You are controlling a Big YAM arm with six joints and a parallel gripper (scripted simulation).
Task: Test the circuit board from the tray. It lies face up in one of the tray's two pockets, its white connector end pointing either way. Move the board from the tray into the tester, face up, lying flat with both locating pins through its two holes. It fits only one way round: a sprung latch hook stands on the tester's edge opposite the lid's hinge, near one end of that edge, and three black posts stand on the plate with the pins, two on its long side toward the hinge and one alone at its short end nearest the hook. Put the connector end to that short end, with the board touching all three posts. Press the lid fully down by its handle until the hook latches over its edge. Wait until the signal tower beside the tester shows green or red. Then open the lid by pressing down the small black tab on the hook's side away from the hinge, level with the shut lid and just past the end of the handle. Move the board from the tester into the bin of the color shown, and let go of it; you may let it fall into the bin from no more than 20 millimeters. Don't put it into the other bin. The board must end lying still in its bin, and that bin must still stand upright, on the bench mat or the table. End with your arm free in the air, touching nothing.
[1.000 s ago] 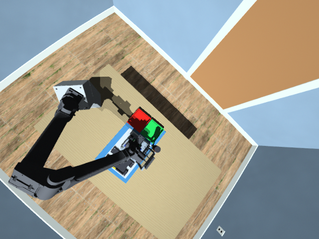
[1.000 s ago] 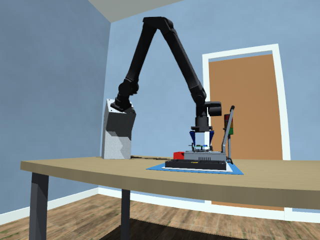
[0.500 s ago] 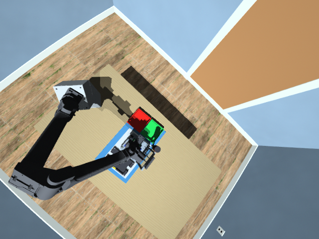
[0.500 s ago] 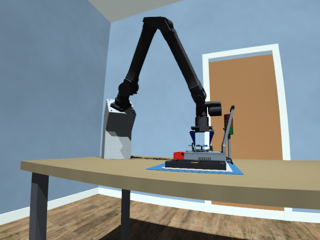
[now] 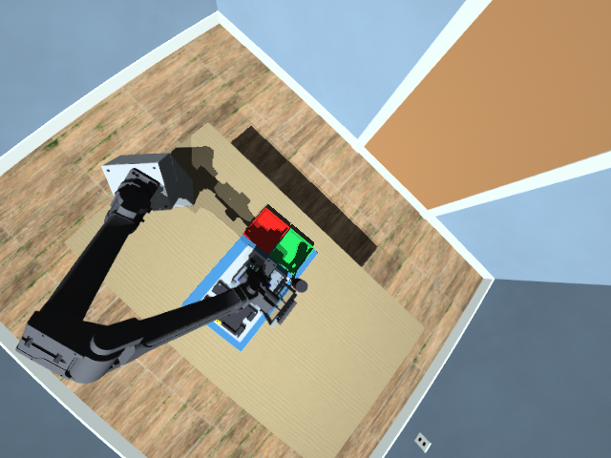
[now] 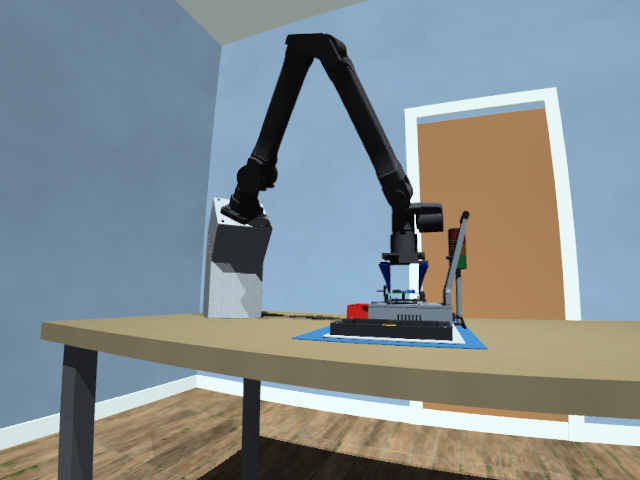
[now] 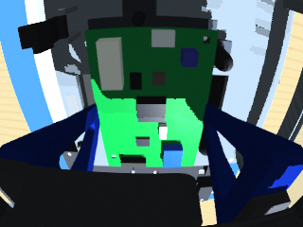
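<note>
My hand is right at the green circuit board. From my hand the other things lie so: black latch hook (50 mm behind, 70 mm to the left); then tester plate (10 mm ahead, 10 mm to the left, 20 mm below); then tester lid (120 mm ahead, 20 mm to the right, 90 mm above).
</note>
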